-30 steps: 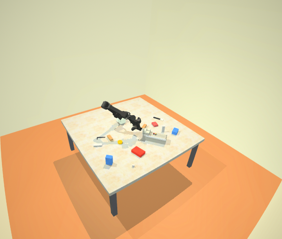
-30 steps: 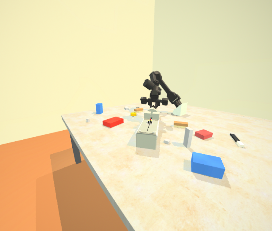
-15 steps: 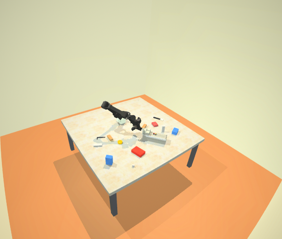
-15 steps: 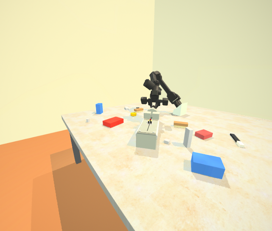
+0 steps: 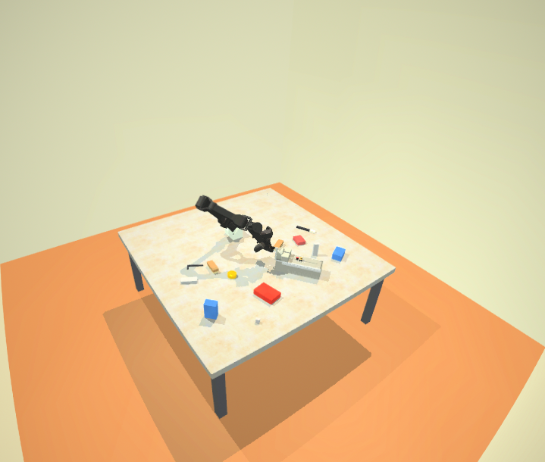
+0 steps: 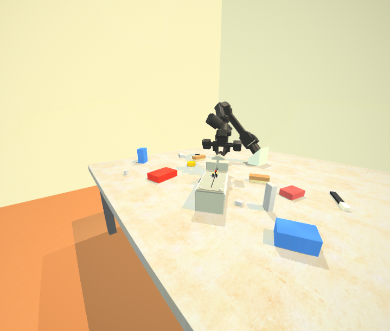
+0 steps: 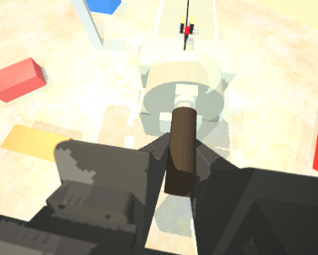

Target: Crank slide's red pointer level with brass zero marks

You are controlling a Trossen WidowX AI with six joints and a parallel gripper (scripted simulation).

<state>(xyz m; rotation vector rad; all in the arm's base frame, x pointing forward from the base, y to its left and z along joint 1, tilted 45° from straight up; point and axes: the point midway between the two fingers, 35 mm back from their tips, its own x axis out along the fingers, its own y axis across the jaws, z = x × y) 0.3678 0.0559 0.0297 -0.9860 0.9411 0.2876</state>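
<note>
My gripper tip is now 10 mm below the crank. From my gripper tip the other things lie so: brown crank handle 30 mm above, 10 mm to the right, 10 mm behind; red pointer 120 mm ahead, 90 mm to the left, 10 mm below; yellow disc 260 mm to the right, 80 mm below, 30 mm behind.
</note>
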